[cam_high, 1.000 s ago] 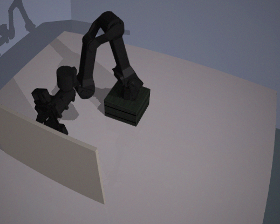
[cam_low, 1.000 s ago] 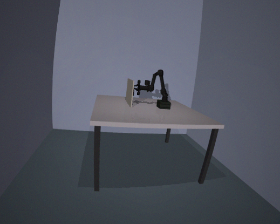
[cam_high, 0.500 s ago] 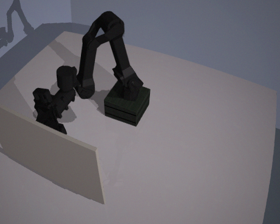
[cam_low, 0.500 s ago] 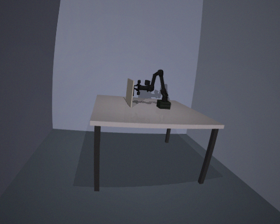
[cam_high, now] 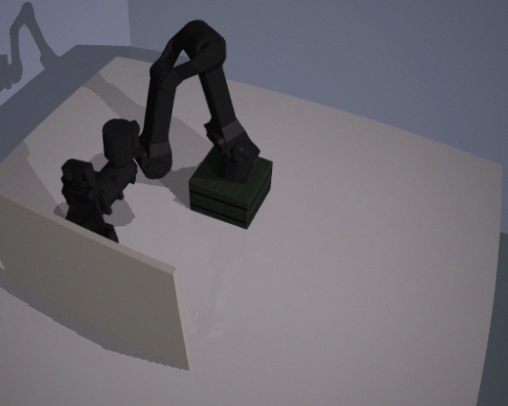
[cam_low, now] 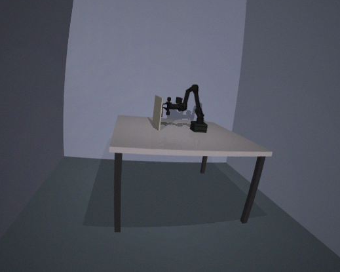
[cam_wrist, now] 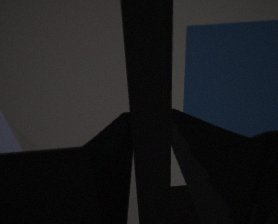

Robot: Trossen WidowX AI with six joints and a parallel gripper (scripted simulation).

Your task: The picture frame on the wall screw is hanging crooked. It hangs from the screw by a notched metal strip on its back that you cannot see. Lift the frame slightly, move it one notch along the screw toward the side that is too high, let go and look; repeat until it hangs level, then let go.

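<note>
My gripper tip is 50 mm above the picture frame, 10 mm to the right of it and 10 mm short of it. Round my gripper tip: wall panel (60 mm below, 20 mm ahead, 10 mm to the left).
</note>
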